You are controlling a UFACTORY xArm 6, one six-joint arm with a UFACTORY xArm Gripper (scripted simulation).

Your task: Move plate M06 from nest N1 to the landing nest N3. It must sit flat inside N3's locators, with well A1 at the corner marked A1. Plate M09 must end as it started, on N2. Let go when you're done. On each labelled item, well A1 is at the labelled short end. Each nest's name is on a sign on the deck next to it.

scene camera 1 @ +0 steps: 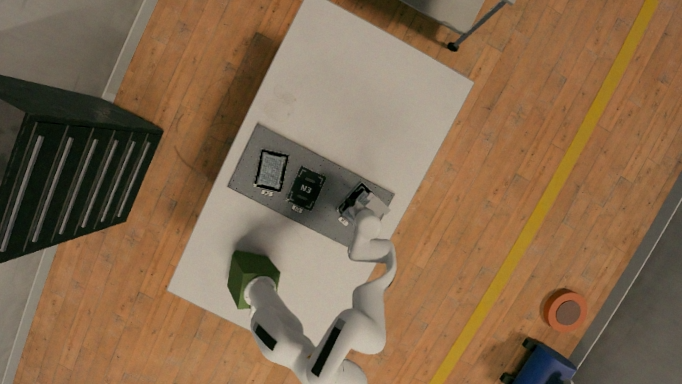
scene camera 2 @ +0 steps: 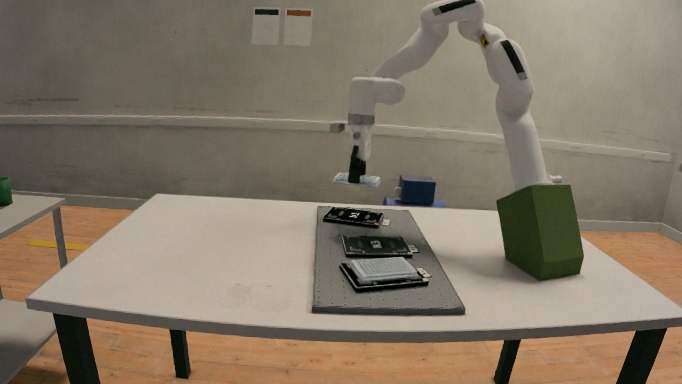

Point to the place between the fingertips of the gripper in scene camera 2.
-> At 356, 179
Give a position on a clear well plate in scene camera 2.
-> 376, 270
